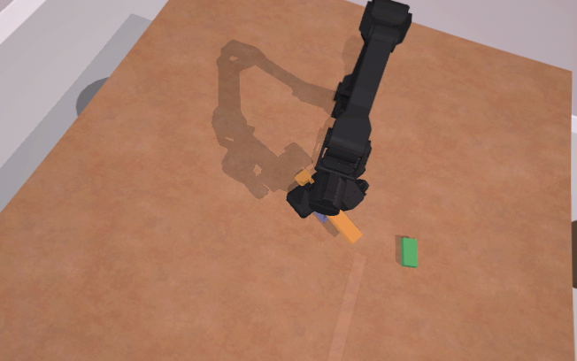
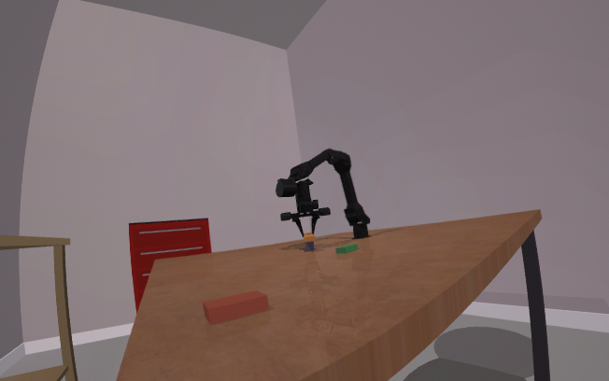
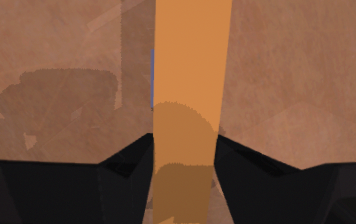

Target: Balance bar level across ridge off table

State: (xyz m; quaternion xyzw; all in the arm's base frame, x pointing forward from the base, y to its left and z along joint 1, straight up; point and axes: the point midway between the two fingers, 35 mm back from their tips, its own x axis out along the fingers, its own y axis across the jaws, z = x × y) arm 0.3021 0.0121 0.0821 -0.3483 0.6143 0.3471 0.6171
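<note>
My gripper tip is now 10 mm short of the orange bar and 20 mm to the right of it. From my gripper tip the other things lie so: green block (40 mm ahead, 250 mm to the left, 40 mm below); then white ridge (10 mm ahead, 20 mm to the left, 10 mm below); then red block (440 mm ahead, 490 mm to the left, 40 mm below).
</note>
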